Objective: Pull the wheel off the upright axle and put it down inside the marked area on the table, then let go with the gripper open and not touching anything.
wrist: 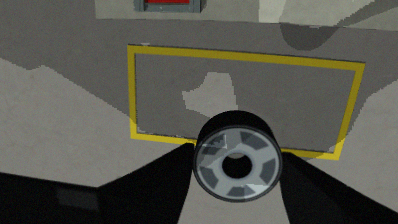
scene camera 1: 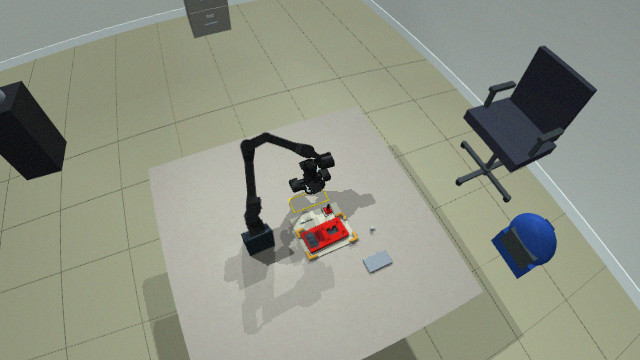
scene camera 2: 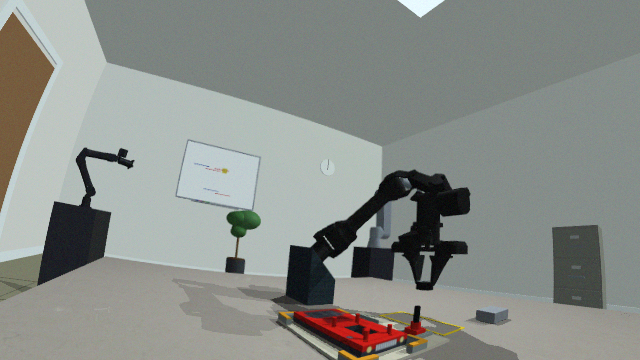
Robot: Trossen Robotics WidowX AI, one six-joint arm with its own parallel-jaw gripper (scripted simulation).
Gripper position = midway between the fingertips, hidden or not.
Observation:
In view: the gripper (scene camera 2: 424, 285) and a red board (scene camera 1: 323, 235).
The gripper is seen too in the wrist view (wrist: 236, 156). The wrist view misses the red board: it is out of frame.

